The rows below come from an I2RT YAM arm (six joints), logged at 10 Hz.
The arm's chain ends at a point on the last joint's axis. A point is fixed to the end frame.
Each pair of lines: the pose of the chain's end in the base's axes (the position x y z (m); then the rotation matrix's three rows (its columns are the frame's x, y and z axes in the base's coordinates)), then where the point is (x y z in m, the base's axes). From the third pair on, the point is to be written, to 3 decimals.
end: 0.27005 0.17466 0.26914; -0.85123 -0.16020 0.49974; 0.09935 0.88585 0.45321; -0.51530 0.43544 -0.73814
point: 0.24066 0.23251 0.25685
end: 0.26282 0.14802 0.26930; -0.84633 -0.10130 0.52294; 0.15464 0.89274 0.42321; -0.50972 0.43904 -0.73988
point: 0.23707 0.20765 0.25736
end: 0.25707 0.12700 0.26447; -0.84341 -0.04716 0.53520; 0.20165 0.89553 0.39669; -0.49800 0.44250 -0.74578
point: 0.234 0.188 0.253
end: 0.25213 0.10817 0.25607; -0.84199 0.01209 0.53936; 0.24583 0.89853 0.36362; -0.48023 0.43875 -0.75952
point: 0.233 0.170 0.245
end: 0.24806 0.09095 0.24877; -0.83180 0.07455 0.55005; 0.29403 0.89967 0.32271; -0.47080 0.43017 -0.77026
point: 0.232 0.154 0.237
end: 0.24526 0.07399 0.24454; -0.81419 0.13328 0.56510; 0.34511 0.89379 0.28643; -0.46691 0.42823 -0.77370
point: 0.233 0.138 0.233
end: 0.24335 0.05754 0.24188; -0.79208 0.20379 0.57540; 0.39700 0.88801 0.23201; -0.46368 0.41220 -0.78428
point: 0.236 0.122 0.229
